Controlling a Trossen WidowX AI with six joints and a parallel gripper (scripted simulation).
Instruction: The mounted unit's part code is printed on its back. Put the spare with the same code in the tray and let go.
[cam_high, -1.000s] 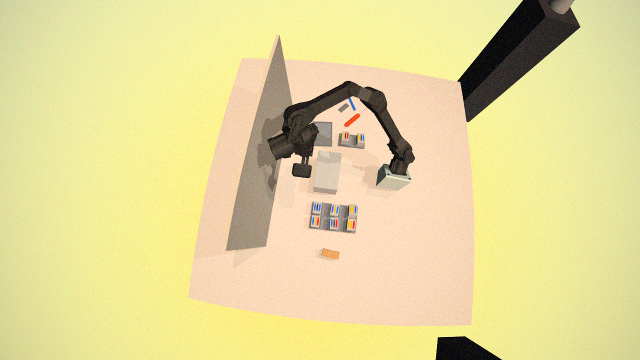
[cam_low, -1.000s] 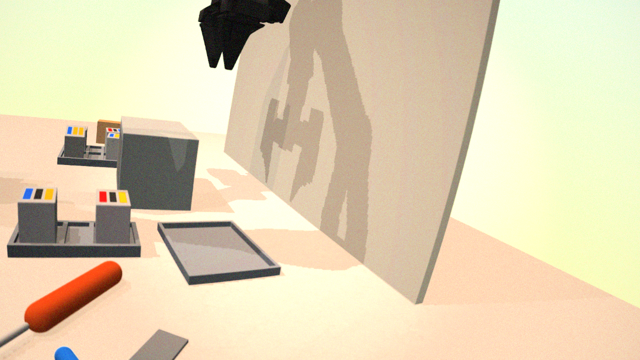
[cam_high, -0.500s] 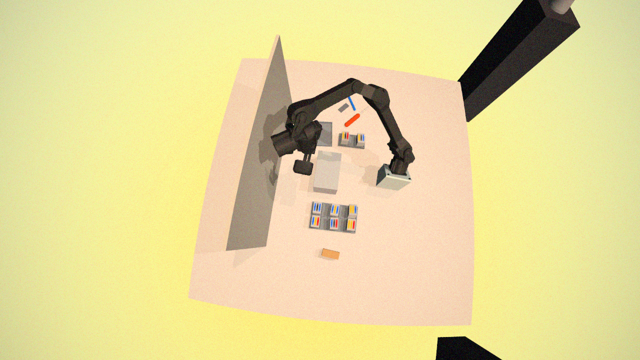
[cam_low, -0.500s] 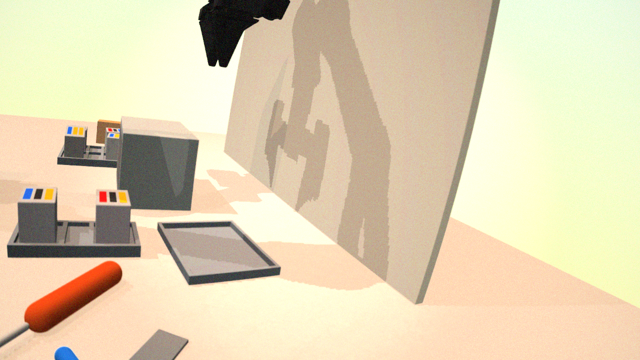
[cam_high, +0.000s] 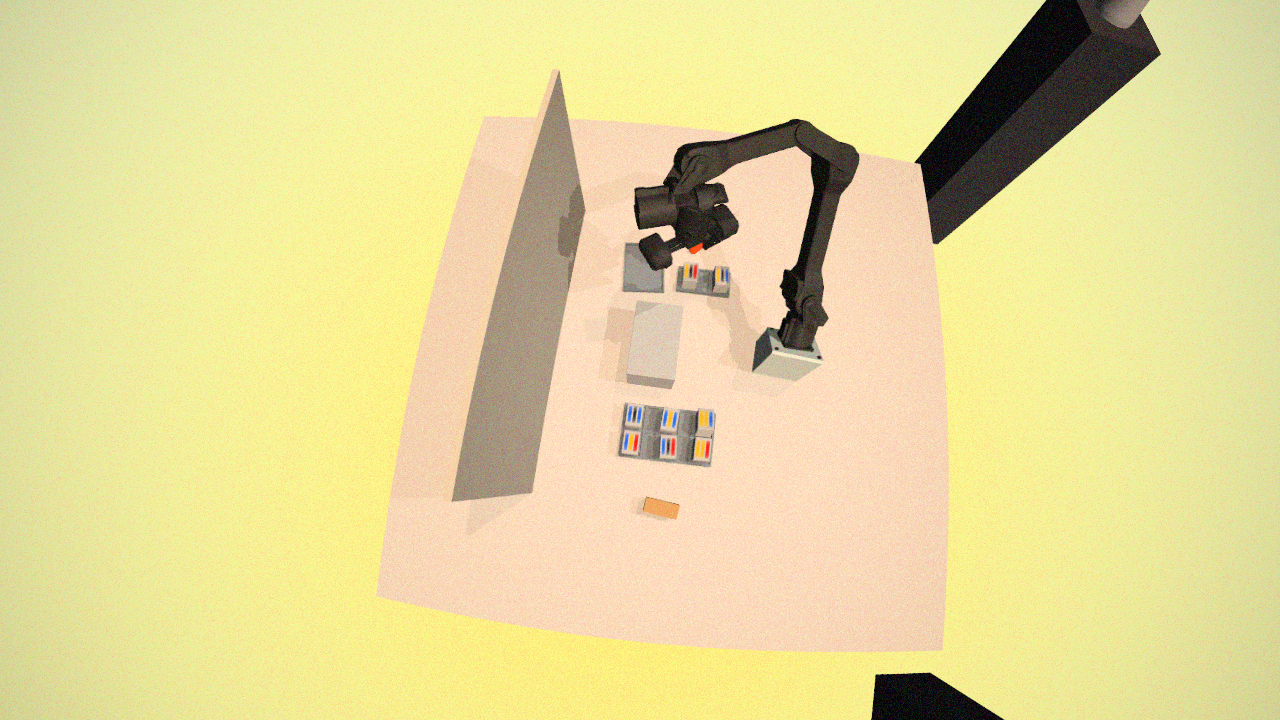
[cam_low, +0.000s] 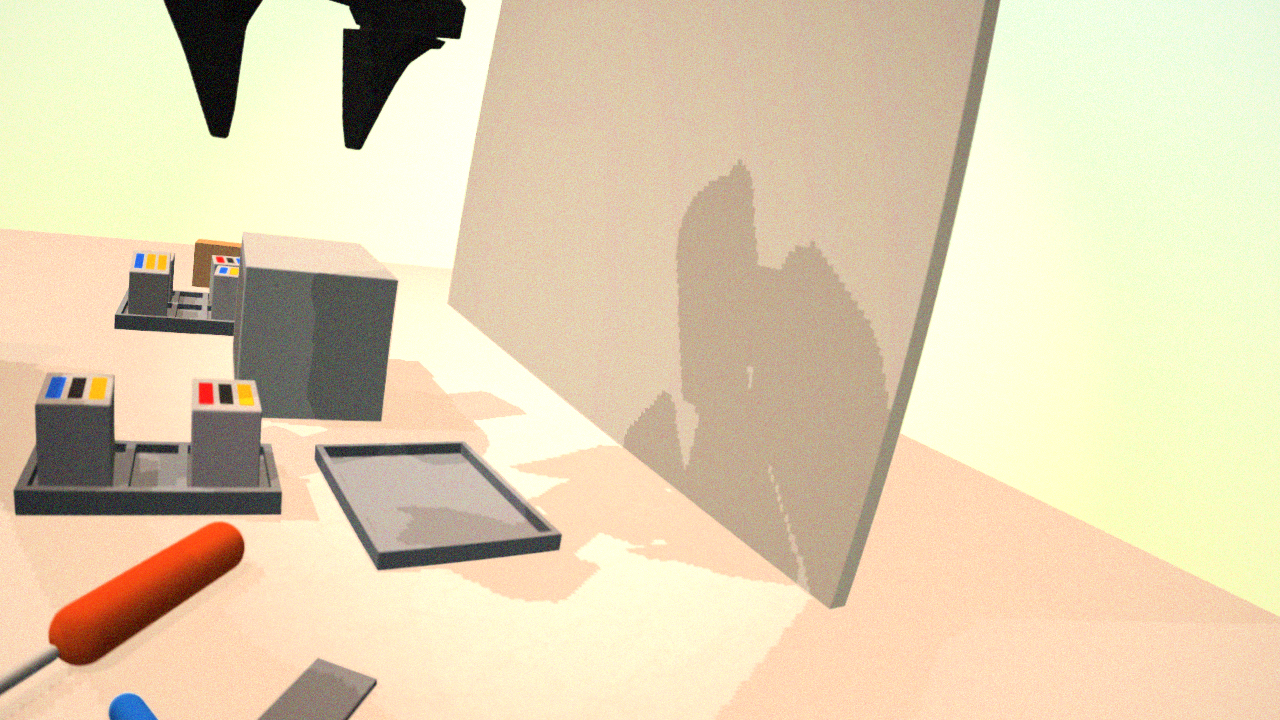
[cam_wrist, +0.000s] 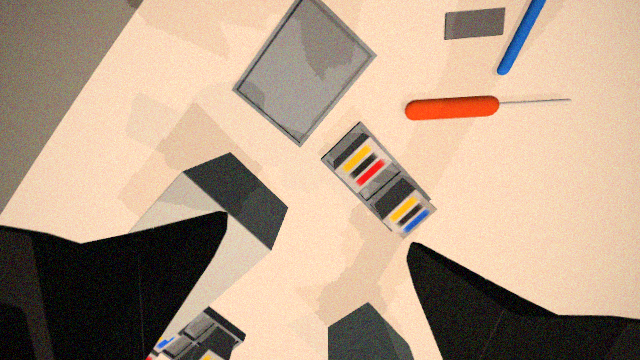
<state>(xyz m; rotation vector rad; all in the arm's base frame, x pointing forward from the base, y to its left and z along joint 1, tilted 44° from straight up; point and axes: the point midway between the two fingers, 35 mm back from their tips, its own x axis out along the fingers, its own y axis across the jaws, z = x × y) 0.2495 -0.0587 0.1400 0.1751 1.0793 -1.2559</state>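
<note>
Now: gripper tip 6 cm past the rack, 3 cm to the left of it and 17 cm above it. The rest, counted from my gripper tip: grey tray 8 cm ahead, 5 cm to the right, 18 cm below; wall panel 27 cm ahead, 14 cm to the left, 5 cm above; mounted unit 4 cm ahead, 16 cm to the left, 13 cm below.
</note>
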